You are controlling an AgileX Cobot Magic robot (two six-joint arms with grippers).
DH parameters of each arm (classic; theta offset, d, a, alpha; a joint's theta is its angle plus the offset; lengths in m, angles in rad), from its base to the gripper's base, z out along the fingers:
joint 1: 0 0.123 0 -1.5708
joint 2: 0.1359 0 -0.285 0
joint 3: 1.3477 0 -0.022 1.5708
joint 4: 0 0.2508 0 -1.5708
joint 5: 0 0 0.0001 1.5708
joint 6: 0 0.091 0 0
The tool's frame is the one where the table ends.
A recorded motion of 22 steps. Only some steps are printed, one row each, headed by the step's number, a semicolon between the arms.
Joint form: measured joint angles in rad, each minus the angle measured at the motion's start. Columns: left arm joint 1, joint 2, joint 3, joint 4, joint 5, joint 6; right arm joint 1, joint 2, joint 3, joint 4, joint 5, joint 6.
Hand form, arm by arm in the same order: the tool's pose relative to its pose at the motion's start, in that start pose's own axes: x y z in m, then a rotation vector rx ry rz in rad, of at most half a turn. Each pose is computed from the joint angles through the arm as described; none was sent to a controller.
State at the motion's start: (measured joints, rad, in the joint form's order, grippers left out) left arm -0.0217 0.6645 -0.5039 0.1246 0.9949 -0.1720; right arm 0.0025 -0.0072 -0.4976 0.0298 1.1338 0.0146
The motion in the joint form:
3: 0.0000 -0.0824 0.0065 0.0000 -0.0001 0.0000; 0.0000 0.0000 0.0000 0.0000 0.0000 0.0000
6: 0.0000 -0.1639 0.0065 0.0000 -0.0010 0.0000; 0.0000 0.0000 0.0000 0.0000 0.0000 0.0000
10: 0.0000 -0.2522 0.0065 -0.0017 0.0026 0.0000; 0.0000 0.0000 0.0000 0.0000 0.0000 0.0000
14: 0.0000 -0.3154 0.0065 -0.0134 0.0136 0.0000; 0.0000 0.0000 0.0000 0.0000 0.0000 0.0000
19: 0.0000 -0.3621 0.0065 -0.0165 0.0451 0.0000; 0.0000 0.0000 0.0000 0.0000 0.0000 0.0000
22: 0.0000 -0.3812 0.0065 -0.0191 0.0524 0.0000; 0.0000 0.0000 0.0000 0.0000 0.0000 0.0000
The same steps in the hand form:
3: 0.0070 0.0018 -0.0103 0.0078 -0.0752 -0.0079; 0.0000 0.0000 0.0000 0.0000 0.0000 0.0000
6: 0.0134 0.0036 -0.0214 0.0164 -0.1567 -0.0164; 0.0000 0.0000 0.0000 0.0000 0.0000 0.0000
10: 0.0218 0.0056 -0.0327 0.0264 -0.2402 -0.0264; 0.0000 0.0000 0.0000 0.0000 0.0000 0.0000
14: 0.0292 0.0063 -0.0401 0.0419 -0.2903 -0.0378; 0.0000 0.0000 0.0000 0.0000 0.0000 0.0000
19: 0.0369 0.0075 -0.0445 0.0451 -0.3049 -0.0436; 0.0000 0.0000 0.0000 0.0000 0.0000 0.0000
22: 0.0397 0.0078 -0.0464 0.0485 -0.3162 -0.0465; 0.0000 0.0000 0.0000 0.0000 0.0000 0.0000

